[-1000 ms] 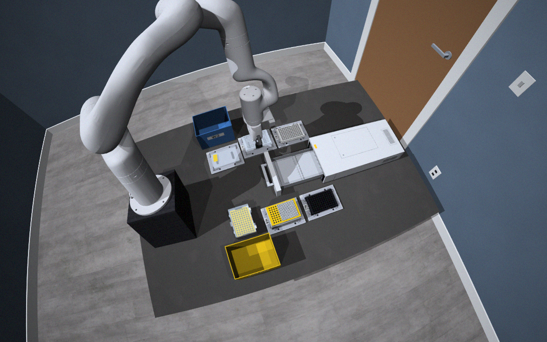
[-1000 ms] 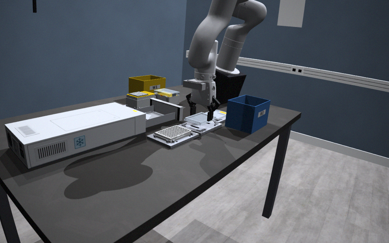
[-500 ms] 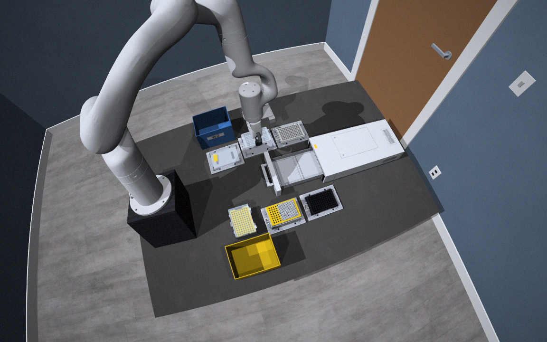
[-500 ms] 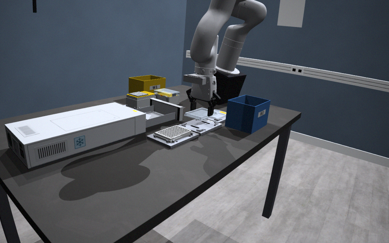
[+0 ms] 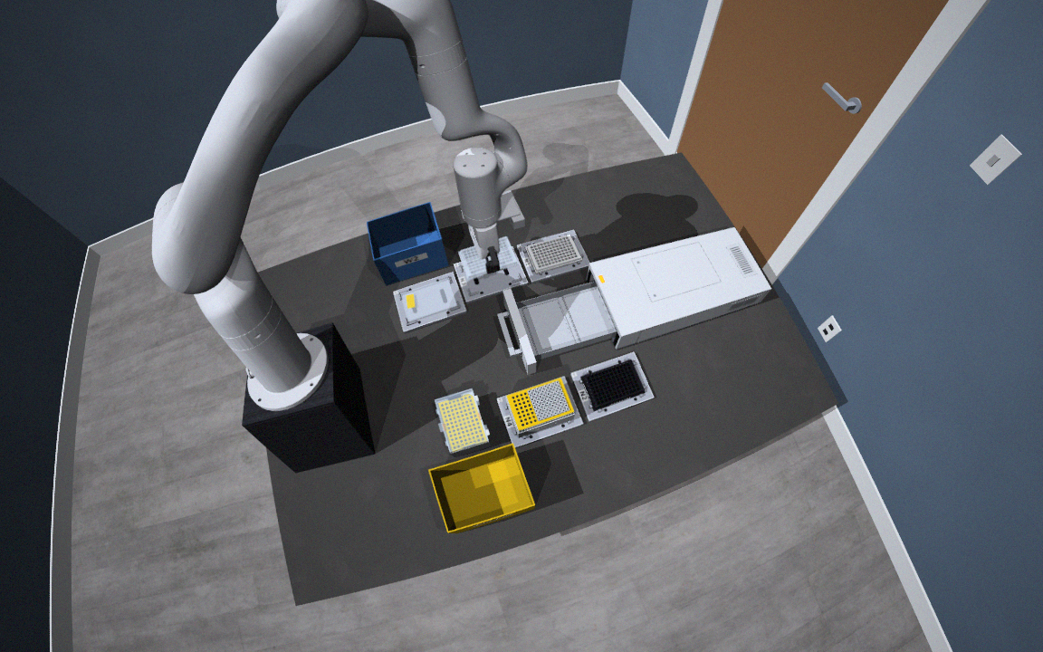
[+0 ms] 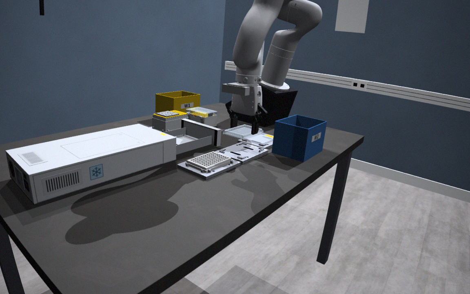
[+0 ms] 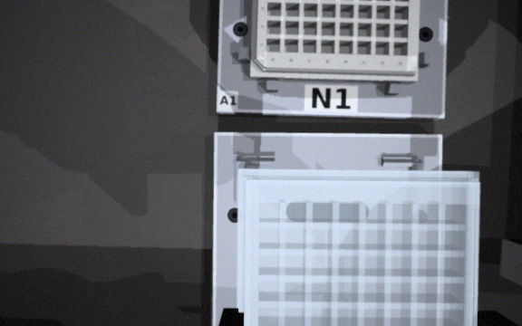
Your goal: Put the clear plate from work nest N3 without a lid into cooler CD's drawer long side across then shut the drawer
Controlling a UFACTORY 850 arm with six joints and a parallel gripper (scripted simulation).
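My hand is 120 mm short of the drawer, 190 mm to the left of it and 60 mm above it. From my hand the other things lie so: flat lid: 170 mm behind, 30 mm to the right, 80 mm below; white well plate: 170 mm ahead, 80 mm below; clear plate: 10 mm below.
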